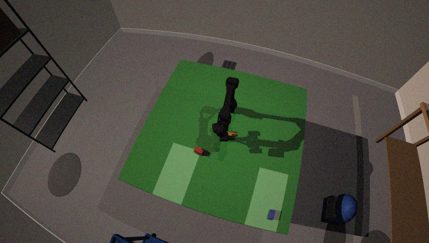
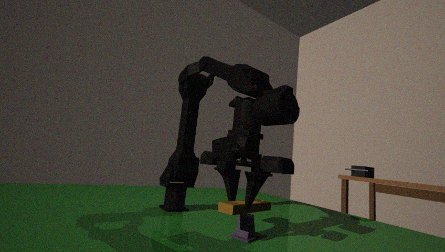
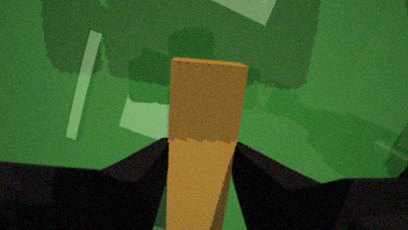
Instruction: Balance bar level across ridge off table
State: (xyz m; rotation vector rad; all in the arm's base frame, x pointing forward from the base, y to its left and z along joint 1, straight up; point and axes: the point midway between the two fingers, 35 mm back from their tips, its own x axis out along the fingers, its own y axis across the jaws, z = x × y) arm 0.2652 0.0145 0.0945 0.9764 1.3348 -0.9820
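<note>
Now: gripper tip 30 mm to the right of the orange bar and 10 mm past it. The rest, counted from my gripper tip: red block (170 mm ahead, 140 mm to the right, 40 mm below); then purple block (490 mm to the left, 470 mm ahead, 40 mm below).
</note>
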